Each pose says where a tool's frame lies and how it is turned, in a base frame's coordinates. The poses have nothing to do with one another.
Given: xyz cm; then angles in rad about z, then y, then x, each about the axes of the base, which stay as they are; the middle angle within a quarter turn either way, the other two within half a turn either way.
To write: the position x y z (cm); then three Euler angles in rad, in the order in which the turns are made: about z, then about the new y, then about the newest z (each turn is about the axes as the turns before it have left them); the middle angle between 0 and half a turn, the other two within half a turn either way. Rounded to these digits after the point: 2 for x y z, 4 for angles.
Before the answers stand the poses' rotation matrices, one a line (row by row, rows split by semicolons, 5 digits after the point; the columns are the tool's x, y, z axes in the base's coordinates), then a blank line. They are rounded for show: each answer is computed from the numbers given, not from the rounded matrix.
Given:
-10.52, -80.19, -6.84, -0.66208, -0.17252, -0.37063
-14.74, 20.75, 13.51, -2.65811, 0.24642, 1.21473
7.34, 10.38, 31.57, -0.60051, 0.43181, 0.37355
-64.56, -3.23, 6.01, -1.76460, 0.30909, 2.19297
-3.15, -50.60, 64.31, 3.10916, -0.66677, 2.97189
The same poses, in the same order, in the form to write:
0.77701 0.60563 -0.17167; -0.52398 0.77339 0.35683; 0.34887 -0.18731 0.91826
-0.85864 0.45082 0.24393; -0.36447 -0.20235 -0.90896; -0.36042 -0.86937 0.33806
0.74932 0.51320 0.41852; -0.40009 0.85445 -0.33143; -0.52769 0.08090 0.84558
-0.18347 0.93478 0.30419; 0.52429 0.35481 -0.77410; -0.83154 0.01746 -0.55518
-0.78541 -0.02548 -0.61845; 0.07243 0.98850 -0.13272; 0.61472 -0.14903 -0.77454

-10.52, -80.19, -6.84, 2.0192, 0.4071, -2.6489
-14.74, 20.75, 13.51, -1.3086, 1.2259, -1.1778
7.34, 10.38, 31.57, -0.6698, 0.5632, 0.1521
-64.56, -3.23, 6.01, -1.1964, 2.1594, 0.0210
-3.15, -50.60, 64.31, -2.9302, 2.4568, -2.9037

